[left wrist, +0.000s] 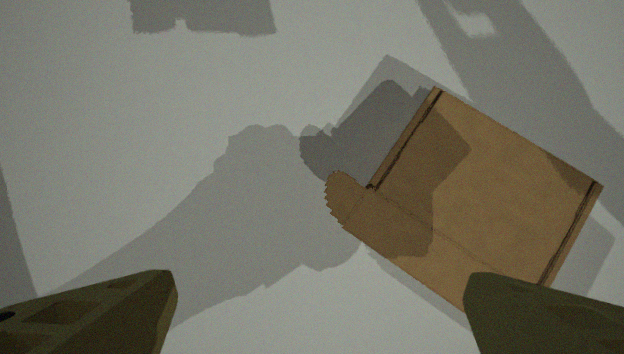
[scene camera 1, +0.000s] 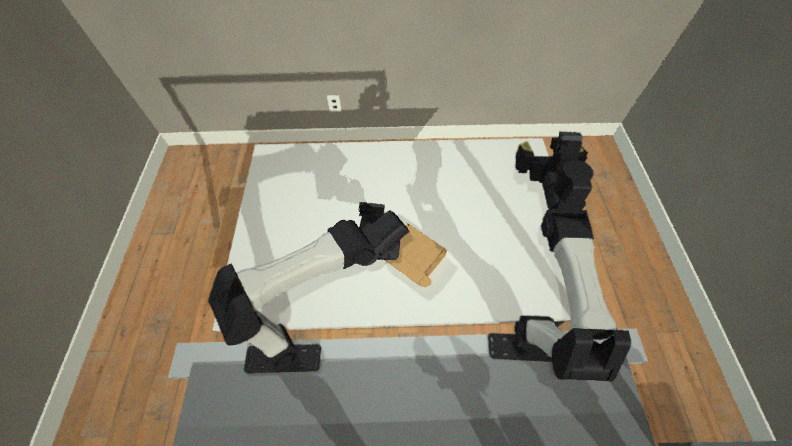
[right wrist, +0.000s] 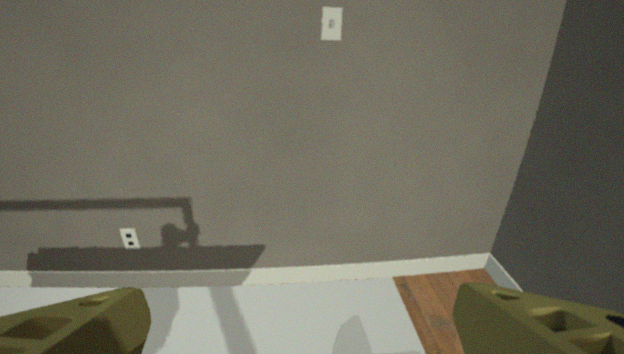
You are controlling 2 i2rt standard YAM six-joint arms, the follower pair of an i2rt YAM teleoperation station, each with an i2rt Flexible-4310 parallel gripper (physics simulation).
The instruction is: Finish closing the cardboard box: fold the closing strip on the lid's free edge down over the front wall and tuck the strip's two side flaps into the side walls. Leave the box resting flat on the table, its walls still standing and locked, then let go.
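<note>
The cardboard box point(scene camera 1: 423, 252) point(left wrist: 500, 175) sits right of centre on the white table, turned at an angle, its lid over the top. The closing strip point(left wrist: 425, 245) sticks outward from the lid's free edge. One side flap point(left wrist: 340, 195) shows, rounded and projecting past the side wall; the other flap point(scene camera 1: 425, 281) shows in the scene view. The front wall is hidden under the strip. My left gripper point(left wrist: 319, 285) is open above the table; one finger overlaps the strip's lower end in its wrist view. My right gripper point(scene camera 1: 554, 150) point(right wrist: 301, 304) is open, raised far from the box.
The white table point(scene camera 1: 310, 310) point(left wrist: 100, 75) point(right wrist: 295, 310) lies under the box. My left arm point(scene camera 1: 299, 268) reaches over the table and covers the box's left part in the scene view. My right arm point(scene camera 1: 581, 282) extends along the table's right edge. The wall stands behind.
</note>
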